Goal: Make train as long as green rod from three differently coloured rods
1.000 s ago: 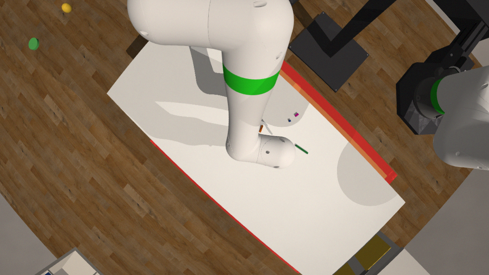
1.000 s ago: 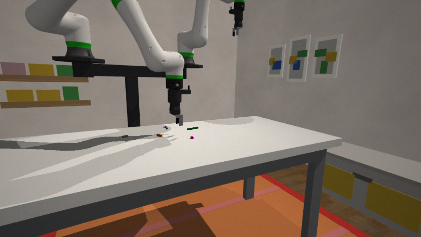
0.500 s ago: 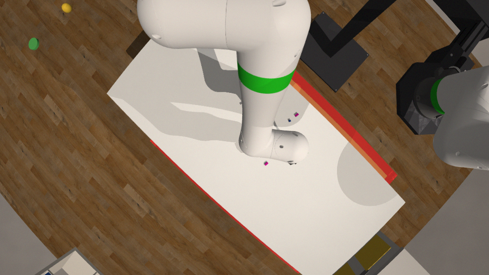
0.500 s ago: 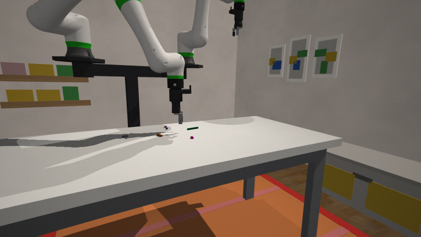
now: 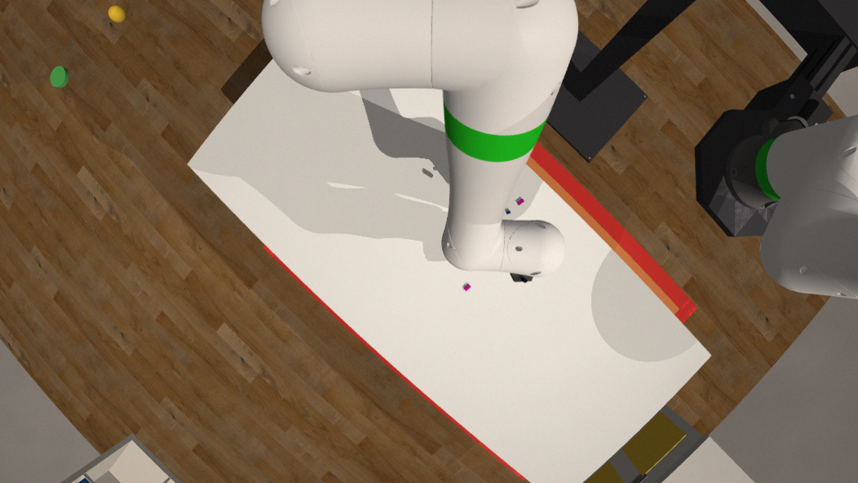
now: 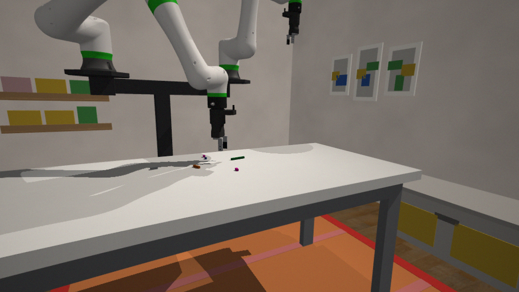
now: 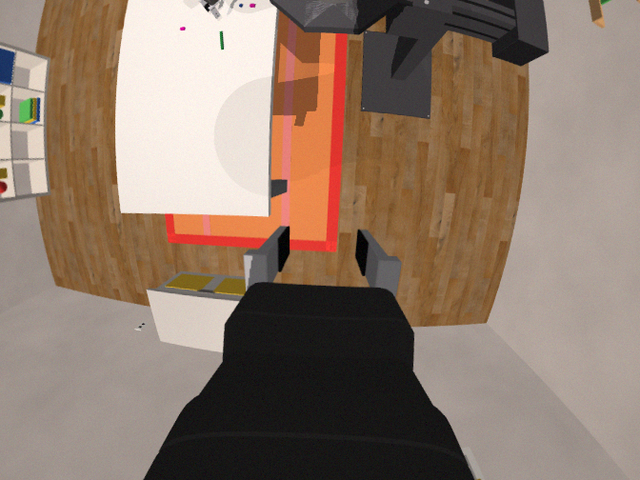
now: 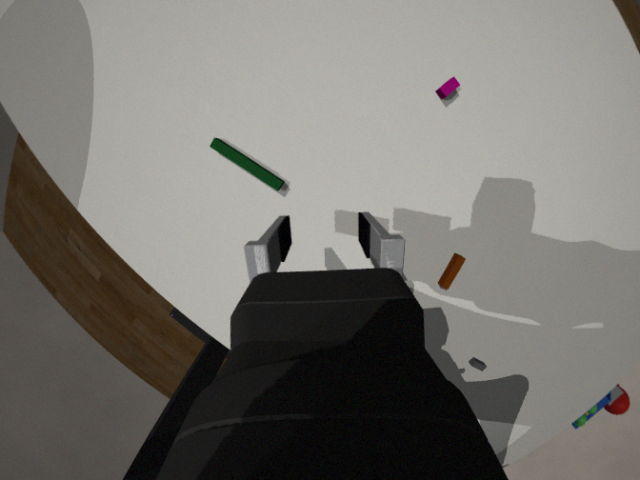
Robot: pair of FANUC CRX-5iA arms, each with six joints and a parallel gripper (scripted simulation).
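Note:
My right hand is 9 cm past the blue rod, 6 cm to the left of it and 7 cm above it. Also, from my right hand: green rod (1 cm behind, 9 cm to the left, 7 cm below); then grey rod (3 cm behind, 32 cm to the right, 7 cm below); then orange rod (4 cm ahead, 15 cm to the right, 7 cm below).

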